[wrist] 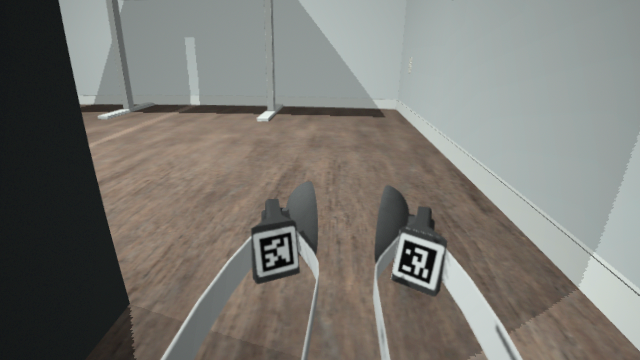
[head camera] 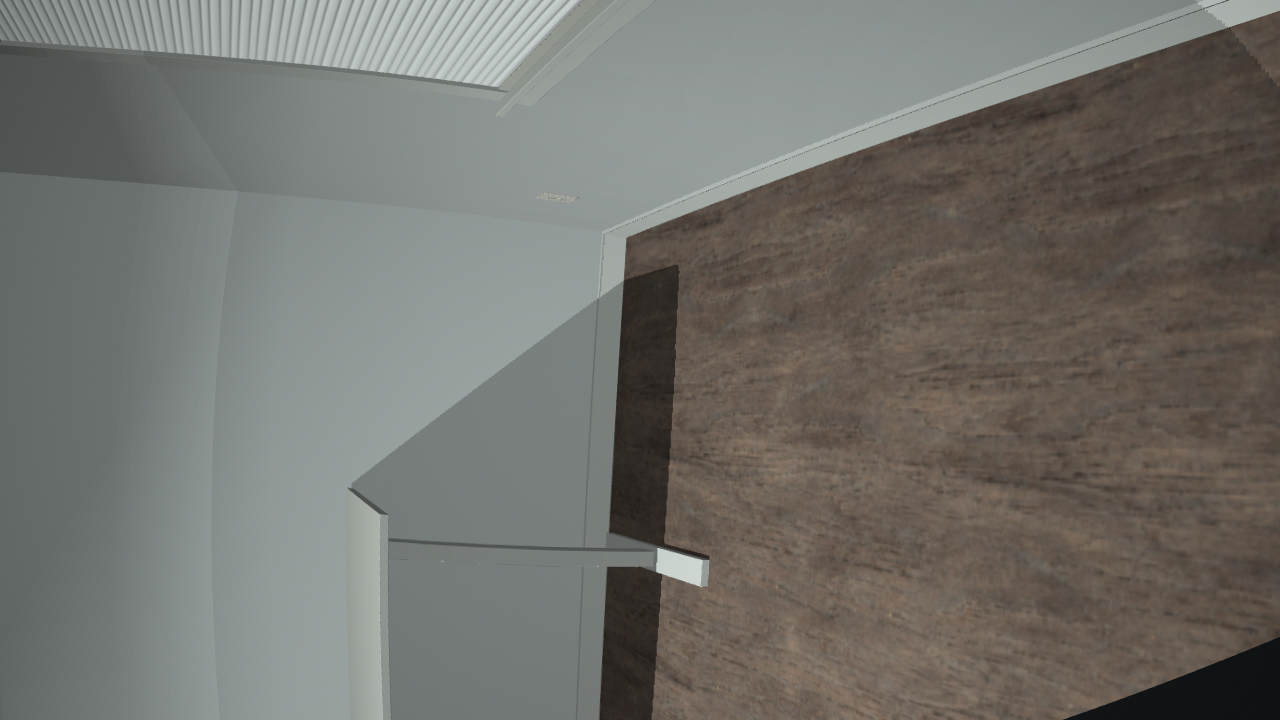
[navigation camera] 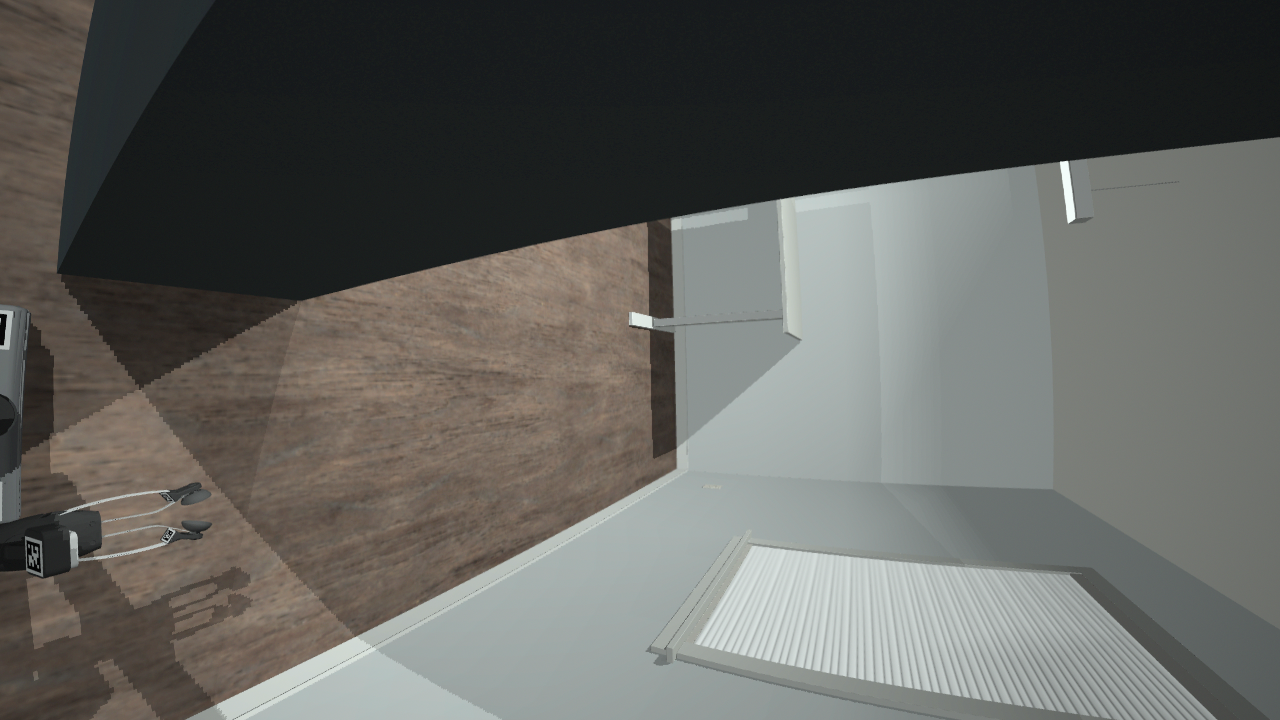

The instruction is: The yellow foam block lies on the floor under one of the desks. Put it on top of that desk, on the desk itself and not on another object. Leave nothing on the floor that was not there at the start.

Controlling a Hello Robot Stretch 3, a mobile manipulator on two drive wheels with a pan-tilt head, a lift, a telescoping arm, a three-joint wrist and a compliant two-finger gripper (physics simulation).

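Places are measured from the robot's base along level axes (x ahead, y left, z up), in millimetres.
Where they show: gripper, fingertip midpoint: (wrist: 346,209) (navigation camera: 210,508).
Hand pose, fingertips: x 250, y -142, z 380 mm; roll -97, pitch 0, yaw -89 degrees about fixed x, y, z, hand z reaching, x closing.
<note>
After its pixels a point has its place.
The yellow foam block does not show in the three views. A white desk (head camera: 366,617) {x 2570, y 680, z 950 mm} (navigation camera: 788,268) {x 2456, y 707, z 950 mm} stands by the far wall; the thin edge of its top and one leg show in the head and navigation views. In the wrist view two thin desk legs (wrist: 270,65) {x 2665, y 481, z 378 mm} show, standing on white feet. My gripper (navigation camera: 196,511) {x 250, y -142, z 380 mm} (wrist: 346,209) {x 250, y -142, z 380 mm} is open, with its fingers apart and empty, low over the brown wood floor (navigation camera: 447,358) {x 1022, y 151, z 1 mm} (wrist: 345,155) {x 1602, y -133, z 1 mm}. It points toward the far wall, and the desk legs are well ahead of it, the nearer one slightly left.
A tall dark box-like object (head camera: 1226,685) {x 472, y 271, z 392 mm} (navigation camera: 537,116) {x 268, y 262, z 1036 mm} (wrist: 45,175) {x 442, y 269, z 309 mm} stands close on the gripper's left. A grey wall (head camera: 805,80) {x 1503, y -651, z 337 mm} (navigation camera: 537,617) {x 1058, y -670, z 368 mm} (wrist: 520,90) {x 1134, y -667, z 379 mm} with a pale baseboard runs along the right. A window blind (head camera: 295,44) {x 1775, y -635, z 1321 mm} (navigation camera: 895,617) {x 1454, y -648, z 1387 mm} hangs on that wall.
</note>
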